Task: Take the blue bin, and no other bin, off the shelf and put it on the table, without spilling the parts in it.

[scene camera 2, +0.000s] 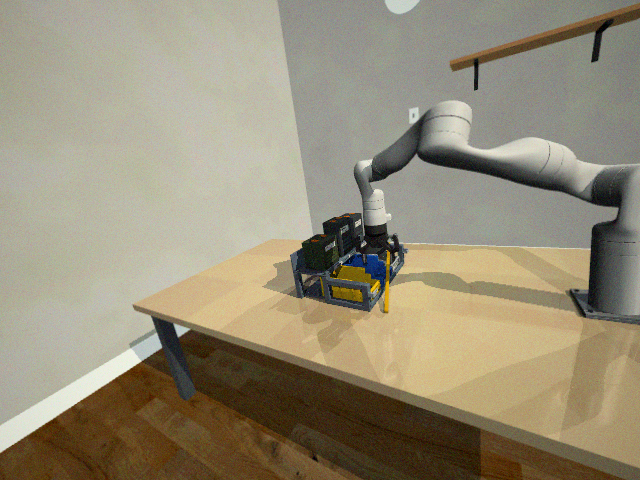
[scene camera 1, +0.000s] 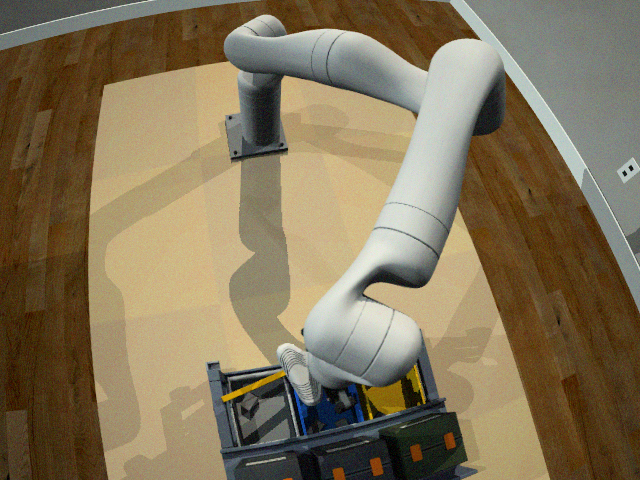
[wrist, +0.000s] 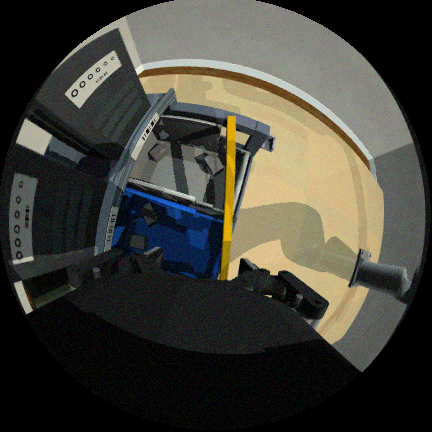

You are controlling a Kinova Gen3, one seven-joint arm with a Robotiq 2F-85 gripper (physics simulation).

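Frame: origin at the arm's base, x left, y back, z up, level; millimetres.
Where they show: gripper, fingertip midpoint: [scene camera 2: 378, 262] [wrist: 200, 262]; arm's base, link origin: [scene camera 2: 615, 305] [scene camera 1: 261, 131] [wrist: 361, 272].
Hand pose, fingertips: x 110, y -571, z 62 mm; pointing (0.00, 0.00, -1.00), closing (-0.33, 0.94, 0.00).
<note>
Each offset is from my fingertips to the top centre of the thing. Level surfaces: height alone.
The blue bin @(dx +8, dy -56, dz +5 mm) [scene camera 1: 329, 415] [scene camera 2: 380, 267] [wrist: 187, 235] stands in the middle bay of the grey shelf [scene camera 1: 216, 400] [scene camera 2: 298, 284] [wrist: 256, 141], with dark parts inside. My gripper [scene camera 2: 379, 255] [wrist: 200, 262] is open and empty, low over the blue bin; in the wrist view one finger is over the bin's inside and the other is beyond the yellow bar. The arm hides most of the gripper in scene camera 1. The yellow bar [scene camera 1: 253, 386] [scene camera 2: 387, 289] [wrist: 230, 190] slants across the shelf's open side, one end high over the grey bin, the other low near the table @(dz -76 mm) [scene camera 2: 465, 361].
A grey bin @(dx -100, dy -79, dz +5 mm) [scene camera 1: 276, 413] [wrist: 192, 175] with parts and a yellow bin @(dx +121, dy -41, dz +5 mm) [scene camera 1: 392, 398] [scene camera 2: 347, 292] flank the blue bin. Dark cases [scene camera 1: 351, 459] [wrist: 100, 85] and a green case @(dx +138, dy -138, dz +121 mm) [scene camera 1: 423, 439] [scene camera 2: 319, 254] stand on the raised level behind.
</note>
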